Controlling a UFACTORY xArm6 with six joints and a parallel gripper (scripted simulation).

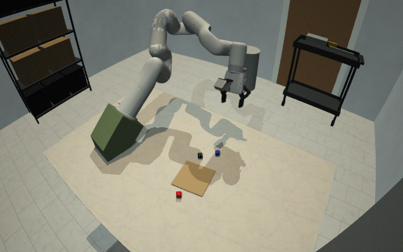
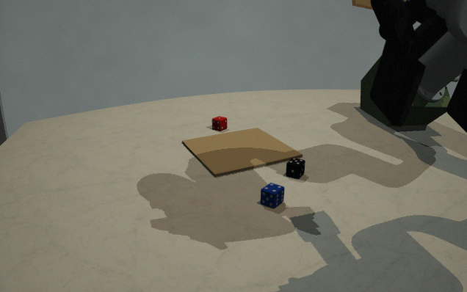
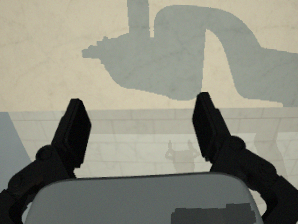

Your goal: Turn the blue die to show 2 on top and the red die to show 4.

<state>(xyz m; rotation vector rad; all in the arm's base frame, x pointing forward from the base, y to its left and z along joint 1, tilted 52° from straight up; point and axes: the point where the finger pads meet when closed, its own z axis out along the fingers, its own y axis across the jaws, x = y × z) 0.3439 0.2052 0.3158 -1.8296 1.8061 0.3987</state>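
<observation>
Now: the red die 10 cm ahead of my hand, 45 cm to the right of it and 15 cm below it. Round my hand: blue die: 7 cm ahead, 18 cm to the right, 15 cm below; tan mat: 8 cm ahead, 35 cm to the right, 16 cm below; black die: 2 cm ahead, 24 cm to the right, 15 cm below.
</observation>
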